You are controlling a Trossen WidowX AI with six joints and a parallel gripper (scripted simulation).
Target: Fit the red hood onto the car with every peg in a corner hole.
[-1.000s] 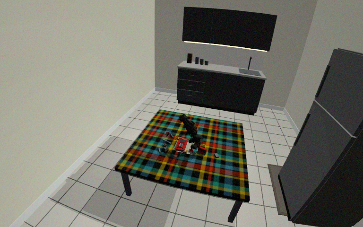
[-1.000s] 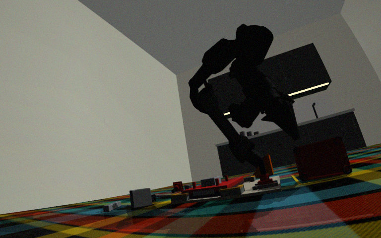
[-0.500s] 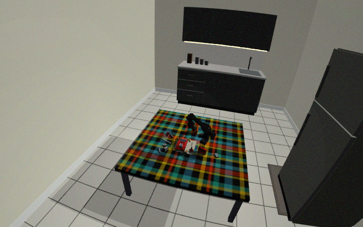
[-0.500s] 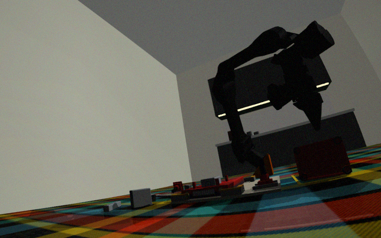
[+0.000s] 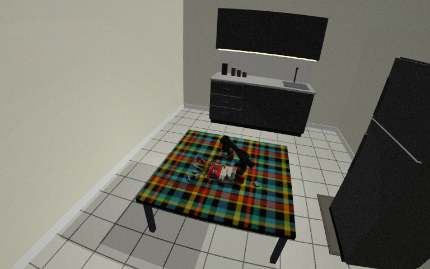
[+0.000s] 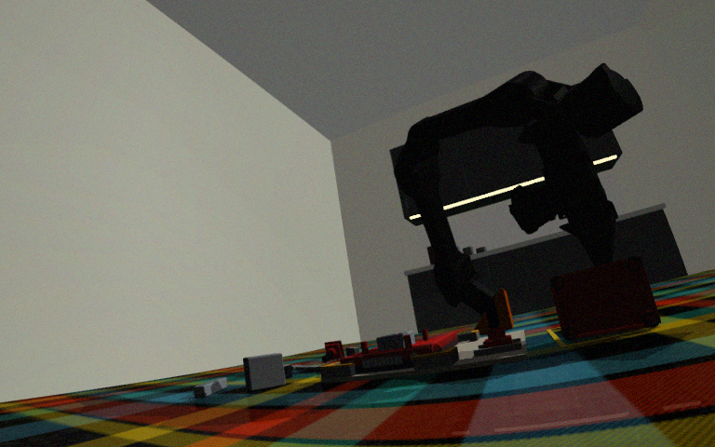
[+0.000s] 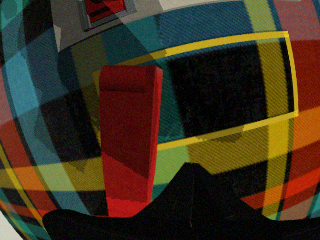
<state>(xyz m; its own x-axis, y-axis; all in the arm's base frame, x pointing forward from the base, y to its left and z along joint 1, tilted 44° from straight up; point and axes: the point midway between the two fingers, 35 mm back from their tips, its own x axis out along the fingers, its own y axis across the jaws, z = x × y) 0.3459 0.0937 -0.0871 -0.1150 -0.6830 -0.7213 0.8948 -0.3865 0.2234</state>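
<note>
The red hood is 3 cm ahead of my gripper tip, 2 cm to the right of it and 2 cm below it. Also, from my gripper tip: white jig plate: 23 cm to the right, 5 cm behind, 4 cm below; grey engine block: 26 cm to the right, 3 cm below, 1 cm behind.
</note>
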